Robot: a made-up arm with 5 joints.
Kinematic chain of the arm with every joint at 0, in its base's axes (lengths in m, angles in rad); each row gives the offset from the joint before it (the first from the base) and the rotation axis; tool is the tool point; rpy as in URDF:
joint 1: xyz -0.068 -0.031 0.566 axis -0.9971 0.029 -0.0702
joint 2: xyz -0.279 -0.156 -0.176 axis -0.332 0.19 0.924
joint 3: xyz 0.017 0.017 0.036 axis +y
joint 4: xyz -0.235 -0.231 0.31 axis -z
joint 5: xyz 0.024 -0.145 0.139 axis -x
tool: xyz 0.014 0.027 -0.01 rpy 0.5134 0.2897 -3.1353
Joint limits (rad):
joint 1: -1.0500..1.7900
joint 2: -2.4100..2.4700
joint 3: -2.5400..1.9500
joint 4: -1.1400..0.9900
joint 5: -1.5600..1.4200
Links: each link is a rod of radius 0.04 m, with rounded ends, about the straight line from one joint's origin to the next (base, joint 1, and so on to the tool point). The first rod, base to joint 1, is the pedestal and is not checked.
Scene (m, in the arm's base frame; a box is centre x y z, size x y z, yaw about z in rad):
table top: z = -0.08
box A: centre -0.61 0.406 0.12 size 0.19 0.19 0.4 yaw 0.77
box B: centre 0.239 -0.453 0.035 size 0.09 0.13 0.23 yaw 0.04
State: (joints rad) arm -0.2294 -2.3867 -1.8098 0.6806 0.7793
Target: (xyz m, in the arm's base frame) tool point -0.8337 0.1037 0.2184
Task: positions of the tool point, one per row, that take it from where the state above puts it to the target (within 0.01 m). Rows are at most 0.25 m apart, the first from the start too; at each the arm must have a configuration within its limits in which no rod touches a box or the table.
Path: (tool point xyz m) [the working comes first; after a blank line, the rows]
Joints at the target: -0.0058 -1.1762 -1.1601 0.4827 0.8148
Straight joint move there: touches box A.

1: -0.2812 0.4532 0.2818
2: -0.4768 0.4669 0.3968
3: -0.6762 0.3876 0.4804
4: -0.8388 0.2259 0.5143
5: -0.8367 0.2247 0.4104
6: -0.8351 0.1837 0.3069
7: -0.8337 0.1037 0.2184

